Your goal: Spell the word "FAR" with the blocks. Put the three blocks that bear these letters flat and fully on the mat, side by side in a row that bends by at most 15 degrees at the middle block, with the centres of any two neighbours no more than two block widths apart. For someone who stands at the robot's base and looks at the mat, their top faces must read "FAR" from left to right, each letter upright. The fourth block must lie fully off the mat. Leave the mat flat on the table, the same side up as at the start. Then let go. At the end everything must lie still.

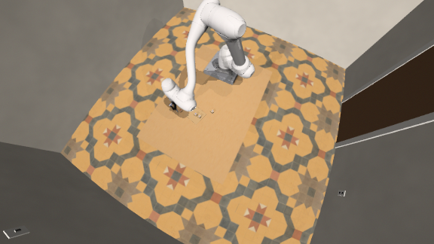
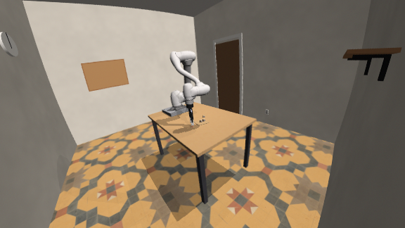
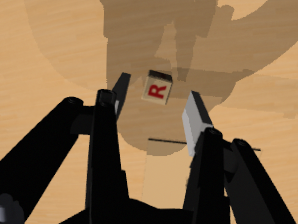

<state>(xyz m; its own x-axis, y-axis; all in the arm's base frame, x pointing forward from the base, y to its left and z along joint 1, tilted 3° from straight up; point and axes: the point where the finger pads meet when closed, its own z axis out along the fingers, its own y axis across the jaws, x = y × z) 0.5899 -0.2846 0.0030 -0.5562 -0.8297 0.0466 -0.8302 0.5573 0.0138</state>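
Right now my hand is 60 mm above the R block. From my hand the other things lie so: tan mat 150 mm to the left, 70 mm below.
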